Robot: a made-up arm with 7 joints. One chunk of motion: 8 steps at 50 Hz.
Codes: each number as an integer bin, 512 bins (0 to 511) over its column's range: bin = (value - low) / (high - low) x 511, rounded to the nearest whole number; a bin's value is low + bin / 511 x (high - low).
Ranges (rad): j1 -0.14..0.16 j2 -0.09..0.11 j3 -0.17..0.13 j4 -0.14..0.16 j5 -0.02..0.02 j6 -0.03..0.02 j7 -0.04..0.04
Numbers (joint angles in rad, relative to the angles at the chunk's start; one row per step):
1: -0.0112 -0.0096 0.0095 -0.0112 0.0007 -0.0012 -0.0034
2: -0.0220 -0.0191 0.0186 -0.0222 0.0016 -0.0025 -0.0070
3: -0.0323 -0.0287 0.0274 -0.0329 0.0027 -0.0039 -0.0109
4: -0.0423 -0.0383 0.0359 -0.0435 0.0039 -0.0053 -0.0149
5: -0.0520 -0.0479 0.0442 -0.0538 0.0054 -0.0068 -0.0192
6: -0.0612 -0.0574 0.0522 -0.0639 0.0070 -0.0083 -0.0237
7: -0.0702 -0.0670 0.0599 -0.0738 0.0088 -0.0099 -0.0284
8: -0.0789 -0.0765 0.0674 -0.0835 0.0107 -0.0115 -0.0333
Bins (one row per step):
1: 219 205 306 219 264 294 234
2: 201 181 321 201 276 281 211
3: 183 157 336 182 290 267 186
4: 166 132 351 164 305 252 160
5: 150 108 365 147 324 237 133
6: 134 83 378 130 345 222 104
7: 119 59 392 113 368 205 74
8: 104 34 404 96 392 189 43

